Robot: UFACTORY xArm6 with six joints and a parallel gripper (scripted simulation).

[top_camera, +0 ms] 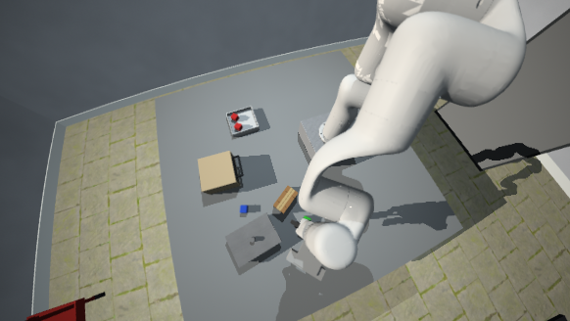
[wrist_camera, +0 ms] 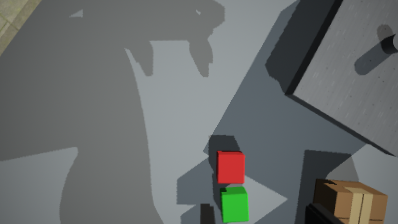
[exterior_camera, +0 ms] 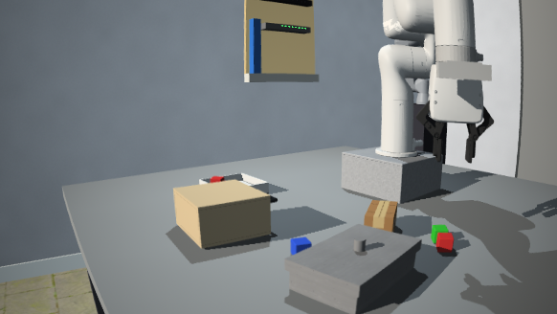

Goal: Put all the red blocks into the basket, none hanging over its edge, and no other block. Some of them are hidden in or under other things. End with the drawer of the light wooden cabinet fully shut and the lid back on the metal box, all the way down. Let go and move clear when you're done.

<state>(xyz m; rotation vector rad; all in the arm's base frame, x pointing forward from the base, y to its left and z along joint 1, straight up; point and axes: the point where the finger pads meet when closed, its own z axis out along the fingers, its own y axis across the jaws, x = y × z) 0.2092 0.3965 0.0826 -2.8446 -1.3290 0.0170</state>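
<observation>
My gripper is now 170 mm above the green block, 40 mm to the left of it and 20 mm past it. Also, from my hand: blue block 240 mm ahead, 170 mm below, 130 mm to the right; knobbed lid 210 mm ahead, 140 mm below; cardboard box 150 mm below, 140 mm to the right, 50 mm ahead.
</observation>
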